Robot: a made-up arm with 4 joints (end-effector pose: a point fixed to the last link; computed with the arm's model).
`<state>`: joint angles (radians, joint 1 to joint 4).
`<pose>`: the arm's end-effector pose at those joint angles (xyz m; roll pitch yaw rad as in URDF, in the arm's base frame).
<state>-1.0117 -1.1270 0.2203 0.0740</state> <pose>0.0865 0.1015 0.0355 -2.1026 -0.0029 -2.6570</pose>
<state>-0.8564 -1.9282 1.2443 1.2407</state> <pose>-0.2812 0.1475 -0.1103 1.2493 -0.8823 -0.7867</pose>
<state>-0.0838 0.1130 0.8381 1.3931</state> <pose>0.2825 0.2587 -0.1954 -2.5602 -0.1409 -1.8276</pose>
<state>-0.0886 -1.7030 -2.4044 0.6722</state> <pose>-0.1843 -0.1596 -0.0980 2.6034 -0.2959 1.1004</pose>
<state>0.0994 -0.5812 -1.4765 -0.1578</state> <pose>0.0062 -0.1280 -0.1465 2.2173 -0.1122 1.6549</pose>
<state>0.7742 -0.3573 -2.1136 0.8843</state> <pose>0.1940 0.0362 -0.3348 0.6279 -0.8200 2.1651</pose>
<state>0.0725 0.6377 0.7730 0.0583</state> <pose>0.1255 0.1723 0.0122 -0.6843 0.6759 -1.0294</pose>
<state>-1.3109 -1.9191 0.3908 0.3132</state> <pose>0.0232 0.0887 -0.0164 -1.9883 -0.6400 2.8124</pose>
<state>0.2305 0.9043 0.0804 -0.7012</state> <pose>0.0459 0.0621 -0.0988 0.8318 0.2249 0.1927</pose>
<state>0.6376 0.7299 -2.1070 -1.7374</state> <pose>-0.0172 0.0773 -0.2486 -2.3172 -1.2663 -0.0071</pose>
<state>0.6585 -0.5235 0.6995 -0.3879</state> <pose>0.0019 0.1364 -0.0128 2.8148 1.3322 2.7403</pose>
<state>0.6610 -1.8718 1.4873 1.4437</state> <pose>-0.3530 0.2152 -0.0411 2.2339 0.3530 -0.6944</pose>
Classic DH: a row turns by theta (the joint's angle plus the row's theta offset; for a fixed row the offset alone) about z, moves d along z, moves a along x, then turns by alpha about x. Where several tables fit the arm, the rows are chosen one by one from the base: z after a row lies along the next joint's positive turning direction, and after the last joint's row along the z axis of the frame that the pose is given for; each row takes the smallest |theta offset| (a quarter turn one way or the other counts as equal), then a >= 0, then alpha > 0; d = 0 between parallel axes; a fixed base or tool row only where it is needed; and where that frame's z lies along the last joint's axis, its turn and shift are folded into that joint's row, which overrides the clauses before.
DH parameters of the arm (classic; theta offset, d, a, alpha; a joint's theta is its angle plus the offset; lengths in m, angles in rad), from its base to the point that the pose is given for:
base (fixed): 1.5708 0.0011 0.1434 1.5708
joint 1: 1.5708 0.0598 0.0217 -1.5708
joint 2: 0.106 0.1132 -0.1715 -1.5148
joint 3: -1.0272 -0.0499 -0.115 -1.2237
joint 4: 0.0079 0.1771 0.1967 -2.0375
tool (fixed): 2.1205 0.0462 0 0

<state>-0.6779 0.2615 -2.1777 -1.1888</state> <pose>-0.0213 -0.1457 -0.0193 2.3686 -0.2087 1.2641</pose>
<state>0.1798 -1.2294 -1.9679 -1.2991</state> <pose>-0.1362 -0.0783 0.0738 -2.3311 0.2269 0.8568</pose>
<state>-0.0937 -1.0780 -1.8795 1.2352</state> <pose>0.1420 -0.1605 -0.1288 1.5260 0.0017 2.1450</pose>
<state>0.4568 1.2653 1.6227 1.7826</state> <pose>0.5364 0.0646 0.0668 -2.0498 0.1424 -2.6951</pose>
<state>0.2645 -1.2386 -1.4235 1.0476</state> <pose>0.1425 -0.0435 -0.1971 1.6674 -0.2395 2.4618</pose>
